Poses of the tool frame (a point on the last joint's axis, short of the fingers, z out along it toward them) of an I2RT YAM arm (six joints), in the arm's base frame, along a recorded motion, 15 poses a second.
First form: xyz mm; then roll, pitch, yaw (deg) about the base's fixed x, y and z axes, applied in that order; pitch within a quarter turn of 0, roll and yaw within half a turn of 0.
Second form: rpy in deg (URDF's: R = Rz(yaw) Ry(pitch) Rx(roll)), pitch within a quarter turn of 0, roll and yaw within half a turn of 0; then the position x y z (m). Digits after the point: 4 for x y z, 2 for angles.
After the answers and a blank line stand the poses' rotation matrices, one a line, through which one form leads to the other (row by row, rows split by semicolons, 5 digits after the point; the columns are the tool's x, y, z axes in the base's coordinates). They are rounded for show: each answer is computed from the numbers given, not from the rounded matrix.
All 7 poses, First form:
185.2 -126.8 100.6 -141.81 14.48 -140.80
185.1 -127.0 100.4 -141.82 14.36 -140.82
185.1 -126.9 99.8 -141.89 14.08 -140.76
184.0 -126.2 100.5 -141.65 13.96 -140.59
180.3 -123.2 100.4 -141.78 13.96 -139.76
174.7 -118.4 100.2 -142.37 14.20 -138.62
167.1 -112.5 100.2 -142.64 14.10 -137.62
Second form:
-141.81 14.48 -140.80 0.1852 -0.1268 0.1006
-141.82 14.36 -140.82 0.1851 -0.1270 0.1004
-141.89 14.08 -140.76 0.1851 -0.1269 0.0998
-141.65 13.96 -140.59 0.1840 -0.1262 0.1005
-141.78 13.96 -139.76 0.1803 -0.1232 0.1004
-142.37 14.20 -138.62 0.1747 -0.1184 0.1002
-142.64 14.10 -137.62 0.1671 -0.1125 0.1002

-0.75033 -0.37695 0.54306; -0.61195 0.70679 -0.35492; -0.25004 -0.59863 -0.76100
-0.75095 -0.37777 0.54164; -0.61202 0.70619 -0.35599; -0.24801 -0.59882 -0.76151
-0.75123 -0.38144 0.53866; -0.61357 0.70438 -0.35692; -0.24328 -0.59863 -0.76319
-0.74980 -0.38223 0.54009; -0.61611 0.70095 -0.35927; -0.24124 -0.60214 -0.76107
-0.74080 -0.39358 0.54434; -0.62691 0.69613 -0.34983; -0.24124 -0.60041 -0.76244
-0.72742 -0.41115 0.54938; -0.64085 0.69326 -0.32970; -0.24531 -0.59190 -0.76777
-0.71644 -0.42656 0.55206; -0.65374 0.68678 -0.31773; -0.24362 -0.58854 -0.77089

